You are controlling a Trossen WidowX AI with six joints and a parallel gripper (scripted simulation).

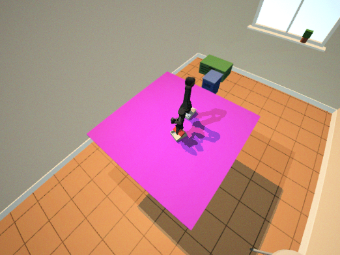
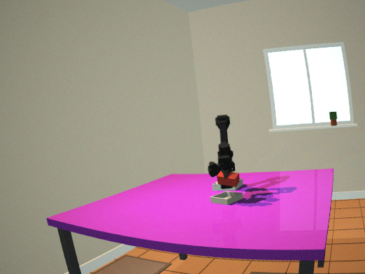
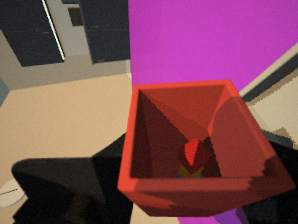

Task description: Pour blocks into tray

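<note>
The blue block is 4 cm to the left of my gripper tip and 3 cm behind it. From my gripper tip the other things lie so: red block 3 cm behind, 1 cm to the left; red square cup 3 cm to the left, 2 cm behind, 1 cm above.
</note>
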